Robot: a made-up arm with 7 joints. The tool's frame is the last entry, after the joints.
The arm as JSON. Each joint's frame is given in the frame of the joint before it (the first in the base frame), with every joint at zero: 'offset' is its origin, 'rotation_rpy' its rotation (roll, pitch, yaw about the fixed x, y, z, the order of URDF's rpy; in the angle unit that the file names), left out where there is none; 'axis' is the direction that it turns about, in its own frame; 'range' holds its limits. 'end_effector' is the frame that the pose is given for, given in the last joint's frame.
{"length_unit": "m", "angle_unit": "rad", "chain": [
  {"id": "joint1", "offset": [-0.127, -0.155, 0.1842], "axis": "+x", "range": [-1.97, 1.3]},
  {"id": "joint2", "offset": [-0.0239, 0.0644, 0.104], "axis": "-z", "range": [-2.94, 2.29]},
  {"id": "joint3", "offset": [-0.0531, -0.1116, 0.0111], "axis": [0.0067, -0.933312, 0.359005], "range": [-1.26, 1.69]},
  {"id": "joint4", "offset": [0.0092, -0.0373, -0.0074], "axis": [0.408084, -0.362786, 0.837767], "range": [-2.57, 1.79]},
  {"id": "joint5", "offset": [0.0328, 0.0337, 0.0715], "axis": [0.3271, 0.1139, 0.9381], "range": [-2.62, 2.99]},
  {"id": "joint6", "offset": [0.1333, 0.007, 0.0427], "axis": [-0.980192, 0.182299, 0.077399], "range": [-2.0, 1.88]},
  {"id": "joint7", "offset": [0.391, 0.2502, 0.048], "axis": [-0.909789, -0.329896, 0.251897], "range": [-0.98, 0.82]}
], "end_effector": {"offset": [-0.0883, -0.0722, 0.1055], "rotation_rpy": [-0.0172, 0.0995, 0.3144]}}
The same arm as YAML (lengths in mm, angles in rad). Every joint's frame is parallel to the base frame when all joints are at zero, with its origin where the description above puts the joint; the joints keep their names.
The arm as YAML. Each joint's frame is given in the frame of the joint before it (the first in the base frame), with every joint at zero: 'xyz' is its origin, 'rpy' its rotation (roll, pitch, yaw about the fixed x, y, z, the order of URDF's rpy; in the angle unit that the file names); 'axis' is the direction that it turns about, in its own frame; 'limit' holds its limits. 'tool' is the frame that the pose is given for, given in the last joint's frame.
units:
  length: mm
  angle: rad
joints:
  - name: joint1
    type: revolute
    origin:
      xyz: [-127.0, -155.0, 184.2]
      rpy: [0.0, 0.0, 0.0]
    axis: [1.0, 0.0, 0.0]
    limit:
      lower: -1.97
      upper: 1.3
  - name: joint2
    type: revolute
    origin:
      xyz: [-23.9, 64.4, 104.0]
      rpy: [0.0, 0.0, 0.0]
    axis: [0.0, 0.0, -1.0]
    limit:
      lower: -2.94
      upper: 2.29
  - name: joint3
    type: revolute
    origin:
      xyz: [-53.1, -111.6, 11.1]
      rpy: [0.0, 0.0, 0.0]
    axis: [0.0067, -0.933312, 0.359005]
    limit:
      lower: -1.26
      upper: 1.69
  - name: joint4
    type: revolute
    origin:
      xyz: [9.2, -37.3, -7.4]
      rpy: [0.0, 0.0, 0.0]
    axis: [0.408084, -0.362786, 0.837767]
    limit:
      lower: -2.57
      upper: 1.79
  - name: joint5
    type: revolute
    origin:
      xyz: [32.8, 33.7, 71.5]
      rpy: [0.0, 0.0, 0.0]
    axis: [0.3271, 0.1139, 0.9381]
    limit:
      lower: -2.62
      upper: 2.99
  - name: joint6
    type: revolute
    origin:
      xyz: [133.3, 7.0, 42.7]
      rpy: [0.0, 0.0, 0.0]
    axis: [-0.980192, 0.182299, 0.077399]
    limit:
      lower: -2.0
      upper: 1.88
  - name: joint7
    type: revolute
    origin:
      xyz: [391.0, 250.2, 48.0]
      rpy: [0.0, 0.0, 0.0]
    axis: [-0.909789, -0.329896, 0.251897]
    limit:
      lower: -0.98
      upper: 0.82
tool:
  origin:
    xyz: [-88.3, -72.2, 105.5]
    rpy: [-0.0172, 0.0995, 0.3144]

